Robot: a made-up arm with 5 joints.
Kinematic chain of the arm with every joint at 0, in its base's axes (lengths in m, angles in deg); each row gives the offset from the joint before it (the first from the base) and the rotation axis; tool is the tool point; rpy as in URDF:
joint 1: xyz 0 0 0.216 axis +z
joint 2: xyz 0 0 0 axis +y
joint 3: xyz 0.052 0 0.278 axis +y
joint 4: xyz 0.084 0 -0.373 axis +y
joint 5: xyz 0.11 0 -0.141 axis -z
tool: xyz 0 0 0 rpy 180 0 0
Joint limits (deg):
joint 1: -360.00..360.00
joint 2: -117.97..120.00
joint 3: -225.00..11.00
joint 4: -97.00..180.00
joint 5: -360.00..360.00
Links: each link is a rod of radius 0.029 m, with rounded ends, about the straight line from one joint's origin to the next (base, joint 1, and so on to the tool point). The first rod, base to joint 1, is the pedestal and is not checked.
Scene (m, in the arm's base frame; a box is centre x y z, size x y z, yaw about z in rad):
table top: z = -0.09
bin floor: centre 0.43 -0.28 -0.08 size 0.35 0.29 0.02 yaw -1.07
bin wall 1: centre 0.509 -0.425 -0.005 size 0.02 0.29 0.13 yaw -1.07
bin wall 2: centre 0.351 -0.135 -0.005 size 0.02 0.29 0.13 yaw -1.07
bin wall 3: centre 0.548 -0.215 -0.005 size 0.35 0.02 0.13 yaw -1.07
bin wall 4: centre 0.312 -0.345 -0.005 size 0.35 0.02 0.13 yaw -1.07
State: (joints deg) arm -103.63 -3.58 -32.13 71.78 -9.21
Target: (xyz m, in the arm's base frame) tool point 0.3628 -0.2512 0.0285
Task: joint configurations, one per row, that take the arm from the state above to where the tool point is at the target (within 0.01 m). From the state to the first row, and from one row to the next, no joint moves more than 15 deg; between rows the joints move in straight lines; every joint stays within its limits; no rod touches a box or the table.
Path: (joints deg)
1: -89.84 -4.45 -35.07 71.01 -9.21
2: -76.06 -5.32 -38.01 70.23 -9.21
3: -62.27 -6.19 -40.95 69.46 -9.21
4: -48.48 -7.06 -43.88 68.68 -9.21
5: -34.70 -7.93 -46.82 67.91 -9.21
6: -34.70 3.99 -47.92 62.88 -9.21
7: -34.70 15.91 -49.03 57.85 -9.21

